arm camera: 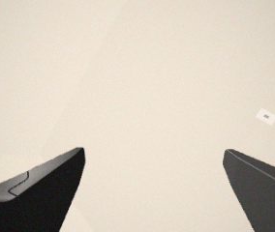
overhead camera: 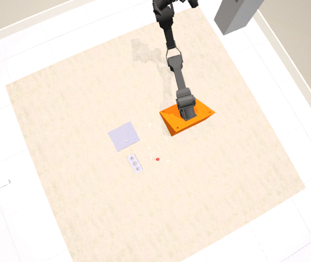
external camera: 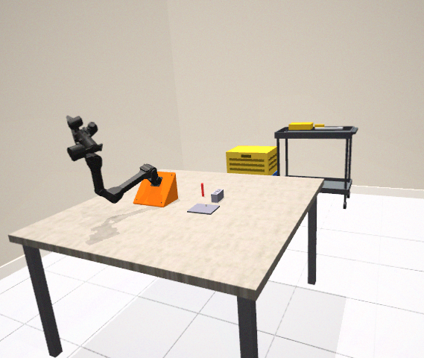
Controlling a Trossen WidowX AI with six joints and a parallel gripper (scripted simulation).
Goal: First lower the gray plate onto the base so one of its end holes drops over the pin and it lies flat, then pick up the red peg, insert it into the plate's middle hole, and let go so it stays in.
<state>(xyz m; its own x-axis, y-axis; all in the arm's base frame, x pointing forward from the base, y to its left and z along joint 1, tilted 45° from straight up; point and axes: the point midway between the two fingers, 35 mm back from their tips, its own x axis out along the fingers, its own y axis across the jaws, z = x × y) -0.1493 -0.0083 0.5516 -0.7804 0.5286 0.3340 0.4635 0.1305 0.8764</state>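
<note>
Now: gripper tip 53 cm short of the gray plate, 49 cm to the right of it and 48 cm above it. Round my gripper tip: red peg (52 cm to the left, 48 cm below, 41 cm ahead).
</note>
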